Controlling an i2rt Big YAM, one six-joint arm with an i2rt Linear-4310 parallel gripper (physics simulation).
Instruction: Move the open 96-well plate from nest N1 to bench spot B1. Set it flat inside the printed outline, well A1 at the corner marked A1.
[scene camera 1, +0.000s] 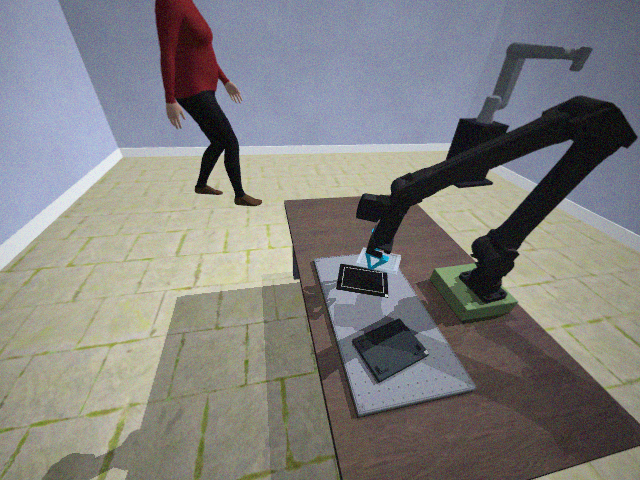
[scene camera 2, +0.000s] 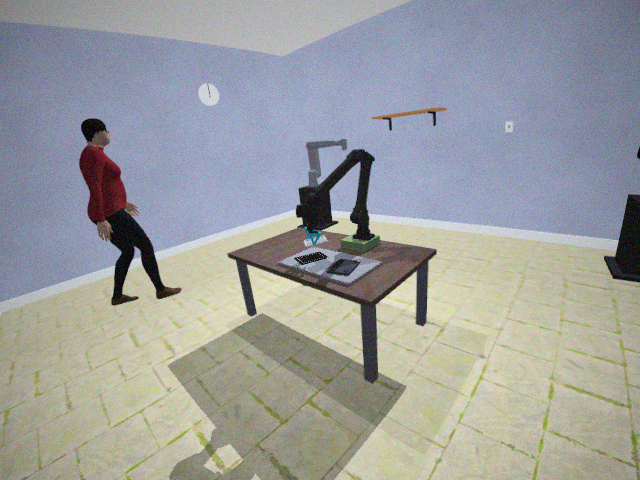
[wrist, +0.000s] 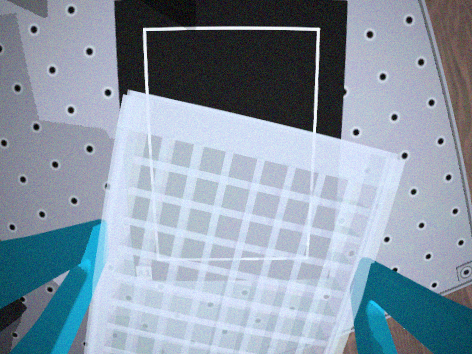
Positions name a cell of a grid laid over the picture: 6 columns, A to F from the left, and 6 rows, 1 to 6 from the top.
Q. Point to a 96-well plate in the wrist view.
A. At C4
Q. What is my gripper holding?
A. A 96-well plate.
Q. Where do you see my gripper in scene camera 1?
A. D4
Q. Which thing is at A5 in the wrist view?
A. My gripper.
